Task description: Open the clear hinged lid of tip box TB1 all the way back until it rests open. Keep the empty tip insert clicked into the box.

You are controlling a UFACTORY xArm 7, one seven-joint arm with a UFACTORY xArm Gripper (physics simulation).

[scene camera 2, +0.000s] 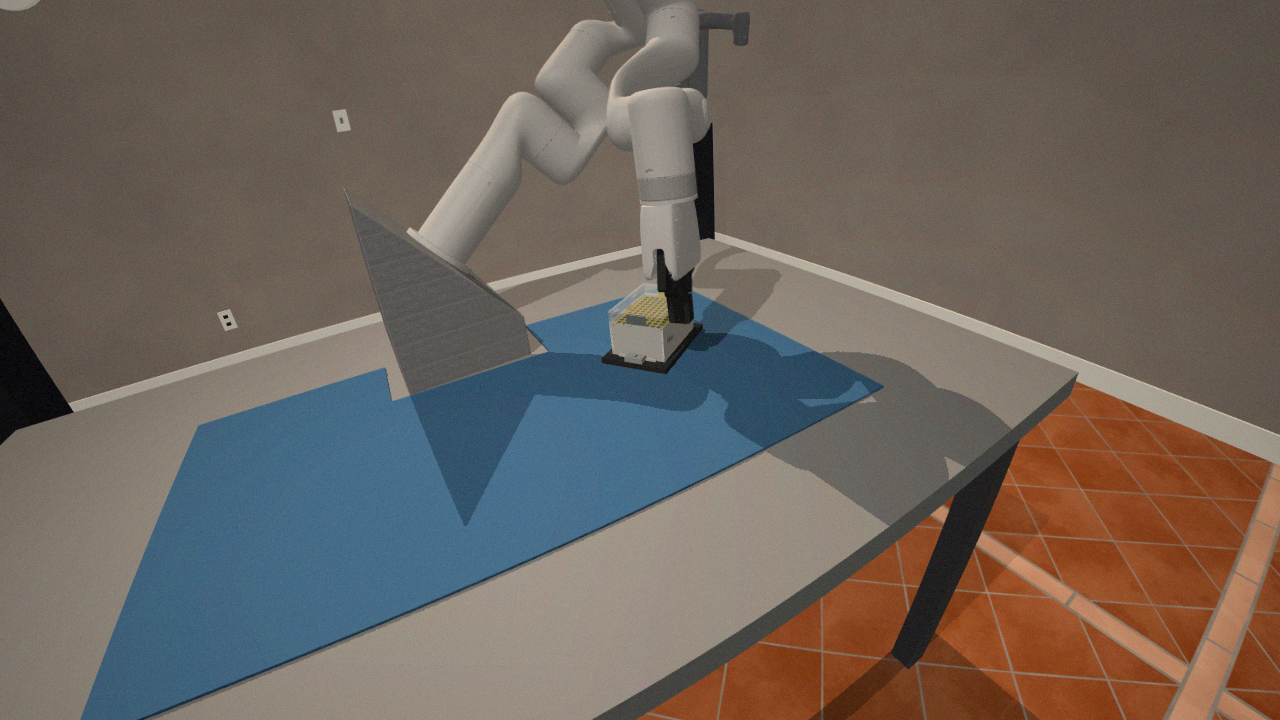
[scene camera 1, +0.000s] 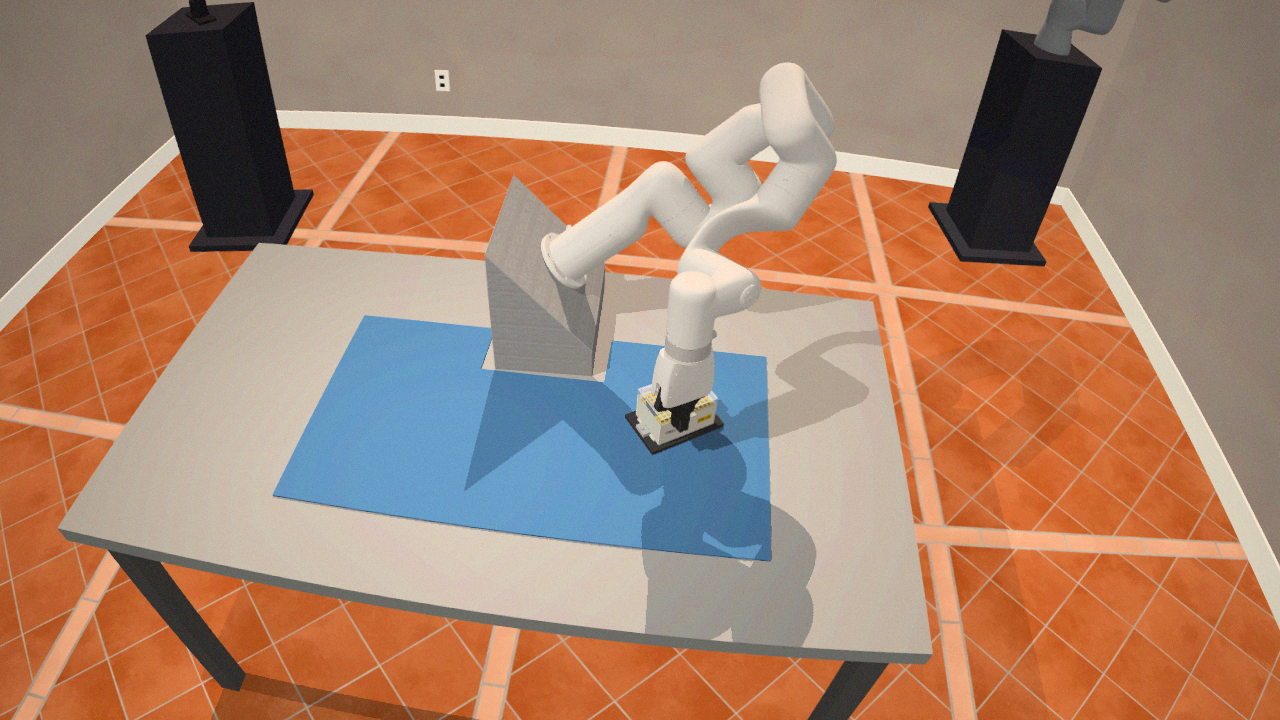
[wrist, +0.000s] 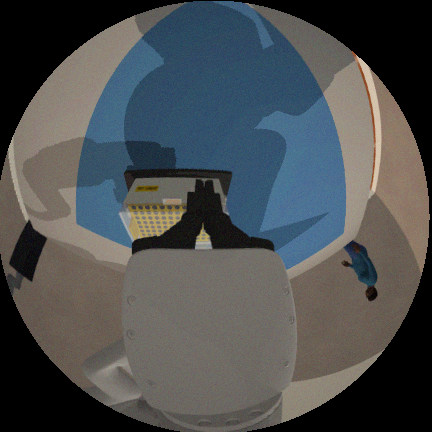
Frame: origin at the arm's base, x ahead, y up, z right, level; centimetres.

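Where they show: gripper, fingertip midpoint: (scene camera 2: 681,321) (scene camera 1: 679,426) (wrist: 202,190); arm's base, link origin: (scene camera 2: 438,253) (scene camera 1: 562,261).
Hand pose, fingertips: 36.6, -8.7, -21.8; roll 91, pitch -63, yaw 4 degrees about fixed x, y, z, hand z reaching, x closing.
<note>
Things, the pixels of their top centre, and the offset from my fingertips, as dx, dy, dz. "spot": a spot on its surface instead. Level surfaces: height alone.
- Tip box TB1, top centre: (wrist: 173,237) (scene camera 2: 651,298) (scene camera 1: 678,393) -6.7, +1.5, -0.1
- clear lid, surface spot: (wrist: 125,223) spot: -7.1, +1.5, -6.3
- blue mat, surface height: dy -6.2
- grey table, surface height: dy -6.5
Tip box TB1 (scene camera 1: 660,431) (scene camera 2: 637,341) (wrist: 175,187) is a white box on a dark base, with a yellow label on its long side. Its yellow perforated insert (scene camera 2: 646,308) (wrist: 155,220) sits level inside the rim. The clear lid (scene camera 2: 625,302) (wrist: 125,223) shows as thin transparent edges around and above the insert; its exact angle is hard to tell. My gripper (scene camera 1: 682,428) (scene camera 2: 682,319) (wrist: 202,190) is shut and empty. It points down at the labelled long side of the box, its fingertips overlapping the wall in the views; contact cannot be told. The fingers hide part of the insert and lid.
The box stands on a blue mat (scene camera 1: 402,429) (scene camera 2: 295,501) on the grey table (scene camera 1: 179,429). The grey wedge-shaped arm mount (scene camera 1: 541,313) (scene camera 2: 438,313) stands behind and to the left of the box. A person (wrist: 365,265) shows at the right in the wrist view.
</note>
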